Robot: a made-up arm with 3 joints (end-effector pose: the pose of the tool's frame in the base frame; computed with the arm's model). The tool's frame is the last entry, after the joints.
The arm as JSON. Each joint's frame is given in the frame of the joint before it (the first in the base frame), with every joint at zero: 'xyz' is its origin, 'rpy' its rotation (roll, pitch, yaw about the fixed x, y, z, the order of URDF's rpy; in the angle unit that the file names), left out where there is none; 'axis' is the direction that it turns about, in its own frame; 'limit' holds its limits. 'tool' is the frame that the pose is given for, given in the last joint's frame.
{
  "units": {
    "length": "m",
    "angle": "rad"
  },
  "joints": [
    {
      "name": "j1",
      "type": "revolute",
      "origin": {
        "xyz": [
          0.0,
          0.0,
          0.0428
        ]
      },
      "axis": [
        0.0,
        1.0,
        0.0
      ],
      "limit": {
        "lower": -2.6,
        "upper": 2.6
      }
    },
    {
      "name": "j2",
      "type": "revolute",
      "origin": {
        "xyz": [
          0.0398,
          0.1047,
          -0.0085
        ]
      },
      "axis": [
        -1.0,
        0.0,
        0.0
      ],
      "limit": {
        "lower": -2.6,
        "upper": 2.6
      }
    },
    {
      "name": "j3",
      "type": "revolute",
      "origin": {
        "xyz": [
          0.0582,
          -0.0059,
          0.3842
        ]
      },
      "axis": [
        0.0,
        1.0,
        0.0
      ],
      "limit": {
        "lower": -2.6,
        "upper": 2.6
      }
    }
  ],
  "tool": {
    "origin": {
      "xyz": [
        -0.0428,
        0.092,
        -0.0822
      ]
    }
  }
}
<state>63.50 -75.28 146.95</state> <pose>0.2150 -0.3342 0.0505 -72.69 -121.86 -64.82</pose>
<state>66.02 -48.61 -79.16</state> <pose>0.3180 -0.0835 -0.0026 14.57 -12.34 -46.48</pose>
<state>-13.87 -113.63 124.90</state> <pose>0.0814 -0.3570 -0.0571 44.60 68.28 118.55</pose>
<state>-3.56 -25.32 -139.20</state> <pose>0.1585 0.0036 0.4600 12.51 -139.82 -30.69</pose>
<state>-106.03 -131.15 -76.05</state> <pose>0.1038 -0.1951 0.2469 -157.56 74.06 -42.19</pose>
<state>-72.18 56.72 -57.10</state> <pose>-0.0380 0.4058 0.2060 -69.00 -116.51 -9.13</pose>
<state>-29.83 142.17 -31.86</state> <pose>0.2363 0.2157 -0.1581 -145.43 -25.55 2.58</pose>
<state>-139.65 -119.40 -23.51</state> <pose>-0.0201 -0.1917 0.1605 78.54 -85.84 126.03</pose>
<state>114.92 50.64 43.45</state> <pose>0.1311 0.4330 -0.0296 -56.53 144.57 40.67</pose>
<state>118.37 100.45 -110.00</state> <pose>-0.2316 0.4550 -0.0479 41.18 6.11 91.70</pose>
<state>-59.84 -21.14 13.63</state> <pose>-0.2544 0.0716 0.2335 17.41 -45.67 12.99</pose>
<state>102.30 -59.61 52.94</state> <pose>0.2451 -0.1699 -0.0174 72.88 136.77 -33.49</pose>
